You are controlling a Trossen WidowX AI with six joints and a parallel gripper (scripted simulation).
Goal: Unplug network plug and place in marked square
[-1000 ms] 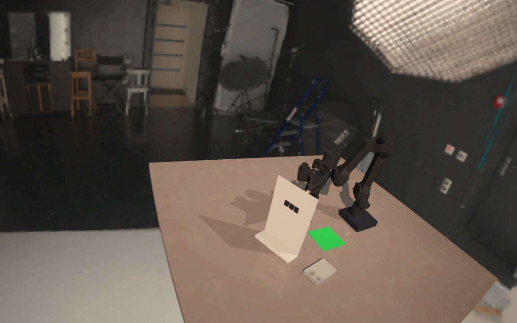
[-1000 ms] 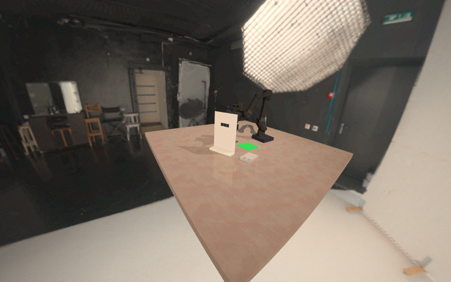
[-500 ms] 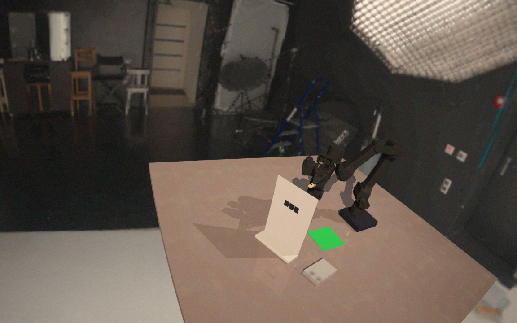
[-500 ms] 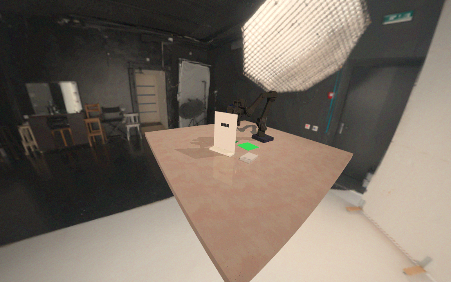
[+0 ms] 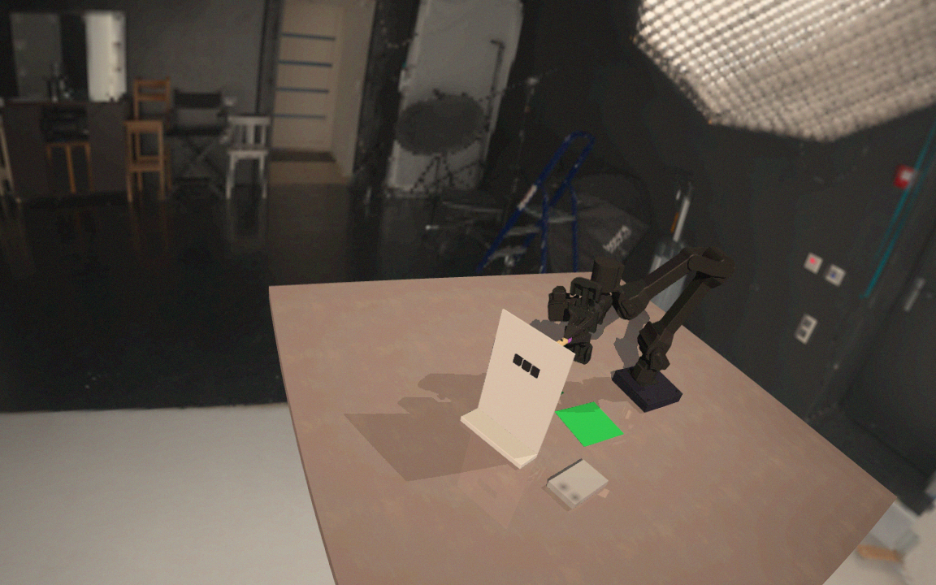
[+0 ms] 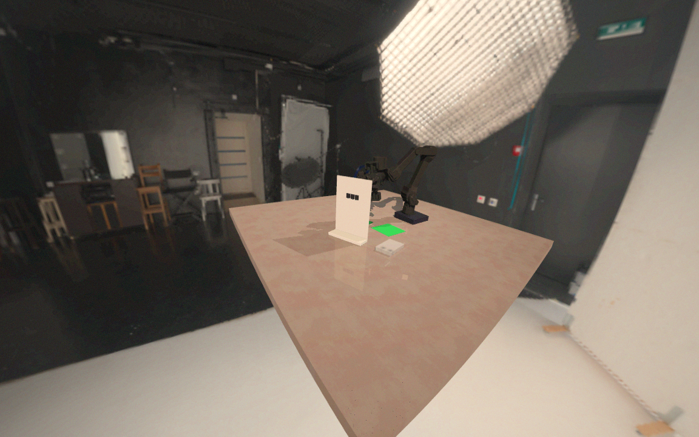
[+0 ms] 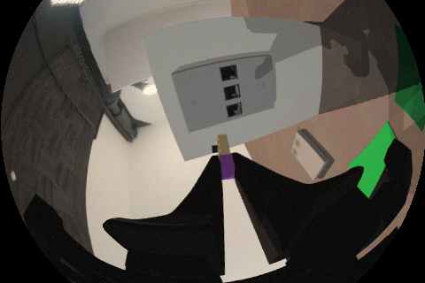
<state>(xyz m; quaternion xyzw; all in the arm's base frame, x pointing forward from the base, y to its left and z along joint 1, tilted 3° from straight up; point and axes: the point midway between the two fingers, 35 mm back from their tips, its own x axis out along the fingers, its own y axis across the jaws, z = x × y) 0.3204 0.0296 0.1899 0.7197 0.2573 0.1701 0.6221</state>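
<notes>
My gripper tip is now 210 mm above the green marked square, 120 mm past it and 30 mm to the right of it. From my gripper tip the other things lie so: purple network plug (right at my gripper tip); then flat grey box (210 mm below, 190 mm to the left, 10 mm ahead); then white upright panel (100 mm below, 90 mm ahead, 20 mm to the left).
</notes>
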